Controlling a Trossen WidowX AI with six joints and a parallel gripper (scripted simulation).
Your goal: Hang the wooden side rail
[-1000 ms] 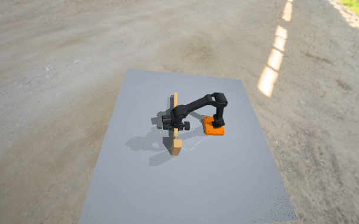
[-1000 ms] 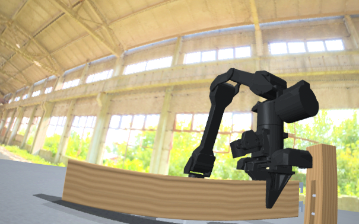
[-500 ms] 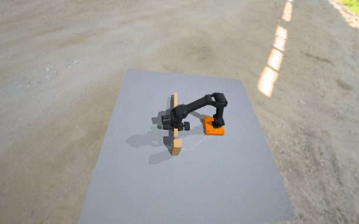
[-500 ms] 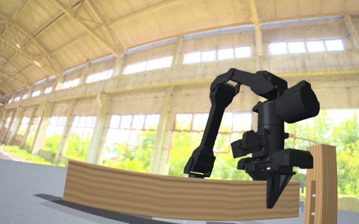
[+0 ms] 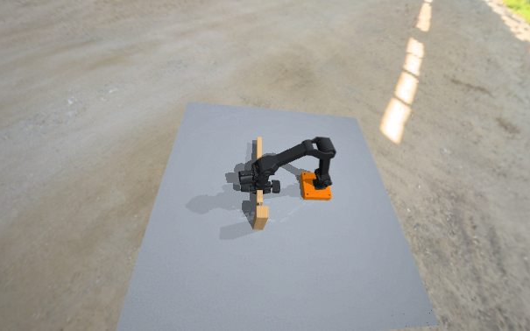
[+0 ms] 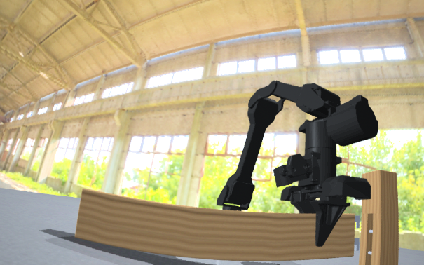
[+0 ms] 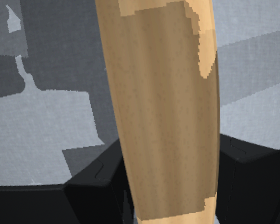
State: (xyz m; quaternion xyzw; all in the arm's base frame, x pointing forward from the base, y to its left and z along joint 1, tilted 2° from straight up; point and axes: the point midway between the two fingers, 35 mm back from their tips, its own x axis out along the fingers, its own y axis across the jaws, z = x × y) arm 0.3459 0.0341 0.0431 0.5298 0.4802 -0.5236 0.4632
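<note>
The headboard post is 20 mm ahead of my gripper tip, 140 mm to the left of it and 40 mm above it.
</note>
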